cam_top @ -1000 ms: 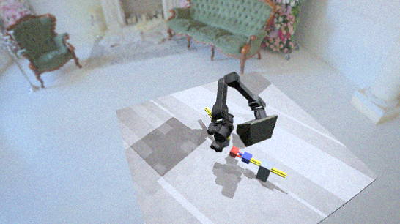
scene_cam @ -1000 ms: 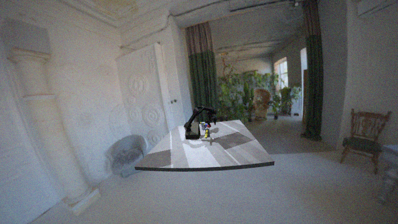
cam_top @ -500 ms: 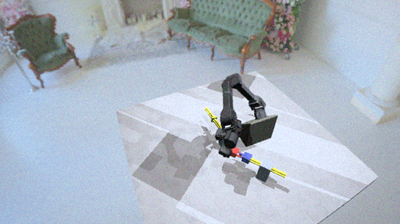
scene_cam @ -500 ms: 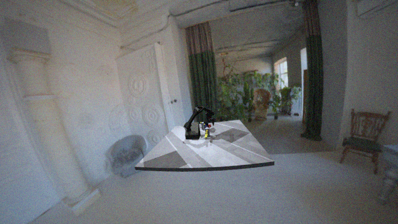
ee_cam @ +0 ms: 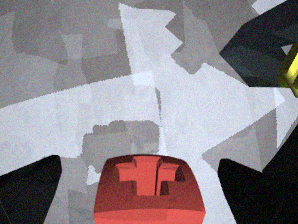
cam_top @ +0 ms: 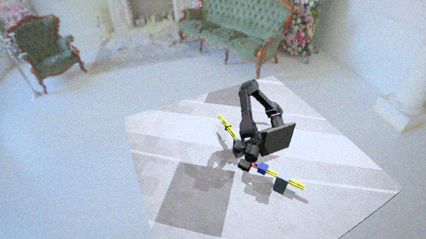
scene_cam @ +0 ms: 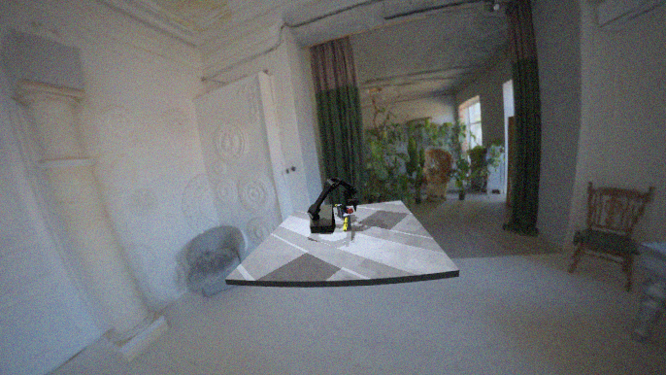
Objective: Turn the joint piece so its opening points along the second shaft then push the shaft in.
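The red joint piece is 2 cm behind my gripper tip, 2 cm above it and 1 cm to the left of it.
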